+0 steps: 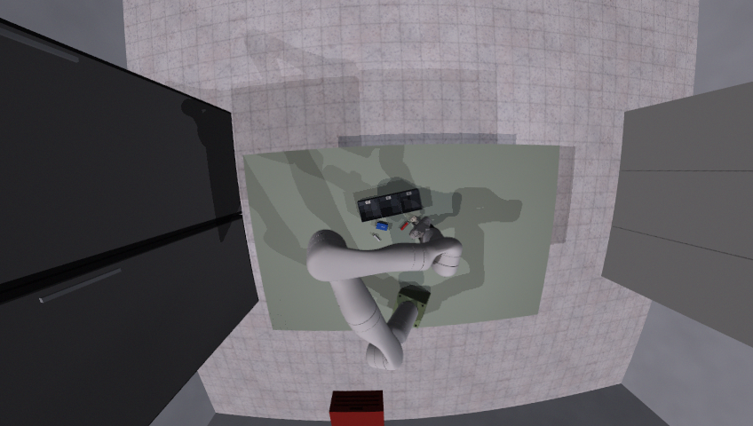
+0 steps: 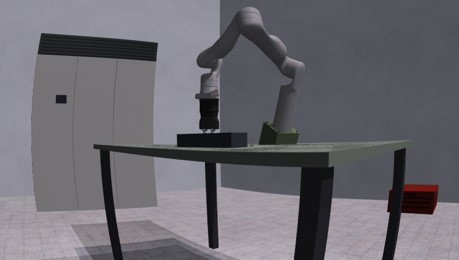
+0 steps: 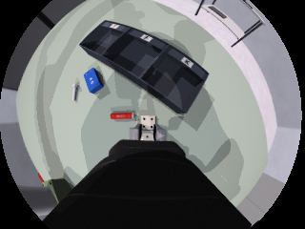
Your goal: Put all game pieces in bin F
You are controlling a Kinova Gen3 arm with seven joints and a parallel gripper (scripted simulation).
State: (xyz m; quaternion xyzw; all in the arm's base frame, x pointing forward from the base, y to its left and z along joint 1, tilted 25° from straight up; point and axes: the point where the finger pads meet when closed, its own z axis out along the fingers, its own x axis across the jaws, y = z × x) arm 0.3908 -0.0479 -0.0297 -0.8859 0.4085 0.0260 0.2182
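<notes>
The red piece lies 5 cm to the left of my hand, 1 cm below it and 1 cm behind it. The rest, counted from my hand: black bin row (11 cm to the left, 8 cm ahead); tiny yellowish piece (7 cm to the right, 3 cm behind, 2 cm below); pale tile (1 cm below).
</notes>
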